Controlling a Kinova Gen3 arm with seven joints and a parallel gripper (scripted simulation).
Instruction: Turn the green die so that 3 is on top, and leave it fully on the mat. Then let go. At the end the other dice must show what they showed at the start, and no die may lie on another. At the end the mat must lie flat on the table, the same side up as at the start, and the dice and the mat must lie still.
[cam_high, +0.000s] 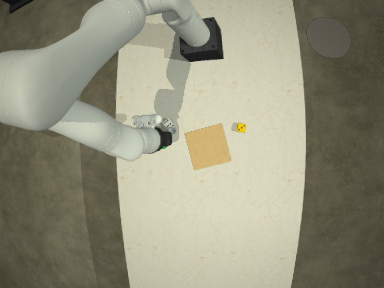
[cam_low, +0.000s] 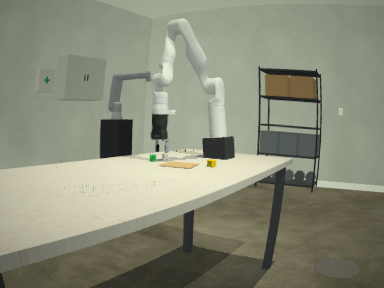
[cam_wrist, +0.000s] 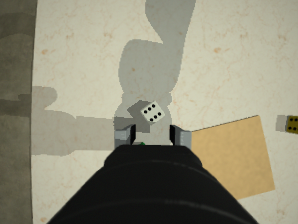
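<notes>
Right now the white die is 3 cm behind my hand and 4 cm below it. The rest, counted from my hand: green die (4 cm ahead, 2 cm to the right, 4 cm below); then yellow die (2 cm ahead, 26 cm to the left, 4 cm below); then tan mat (7 cm ahead, 13 cm to the left, 6 cm below).
</notes>
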